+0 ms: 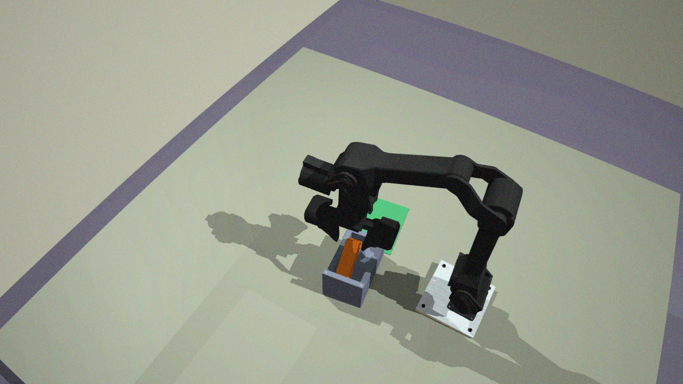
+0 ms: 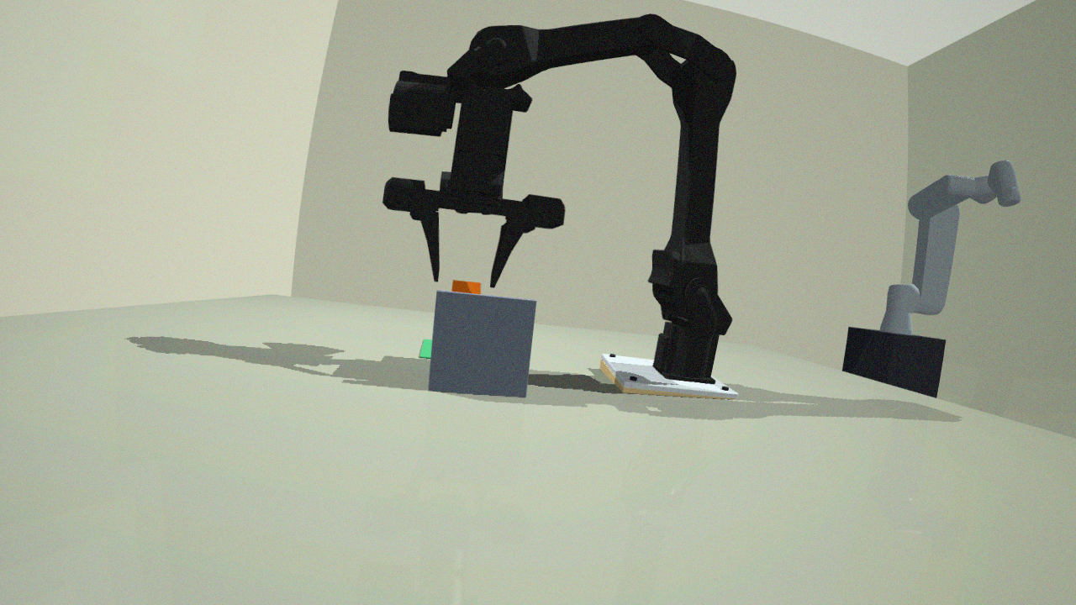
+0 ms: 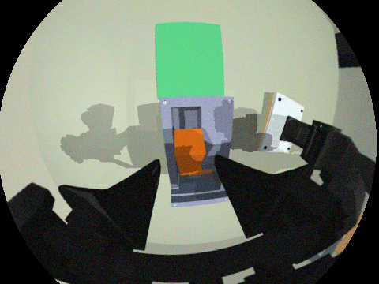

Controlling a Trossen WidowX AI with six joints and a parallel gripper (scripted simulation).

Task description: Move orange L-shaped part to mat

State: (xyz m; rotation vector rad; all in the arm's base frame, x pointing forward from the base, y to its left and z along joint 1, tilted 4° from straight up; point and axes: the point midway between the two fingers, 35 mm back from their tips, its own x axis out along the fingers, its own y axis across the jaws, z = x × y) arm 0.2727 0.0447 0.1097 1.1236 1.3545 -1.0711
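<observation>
Right now my gripper tip is 50 mm above the orange L-shaped part, 30 mm to the right of it and 20 mm past it. The rest, counted from my gripper tip: green mat: 150 mm to the right, 110 mm below, 10 mm ahead.
</observation>
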